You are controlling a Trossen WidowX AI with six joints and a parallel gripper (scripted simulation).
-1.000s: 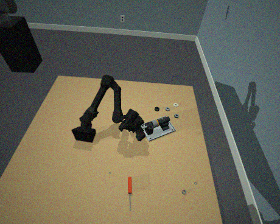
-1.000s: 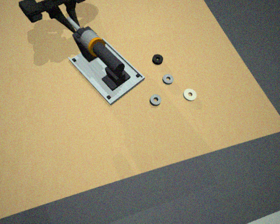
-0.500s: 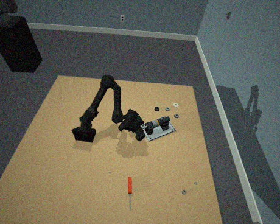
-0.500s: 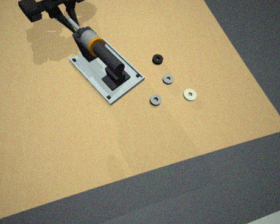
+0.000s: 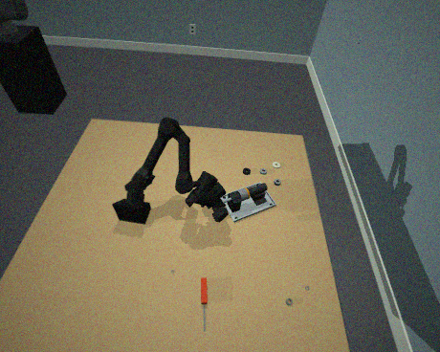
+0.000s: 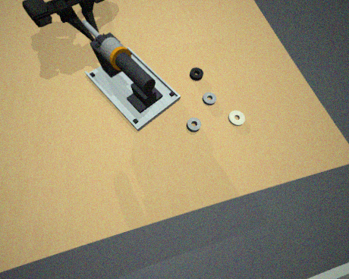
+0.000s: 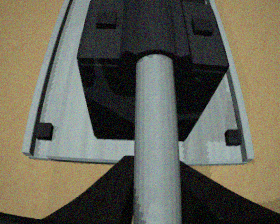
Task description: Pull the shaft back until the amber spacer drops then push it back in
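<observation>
My gripper tip is 4 cm short of the grey shaft, 2 cm to the right of it and 2 cm below it. Also, from my gripper tip: amber spacer 10 cm ahead, 5 cm to the left, 2 cm above.
</observation>
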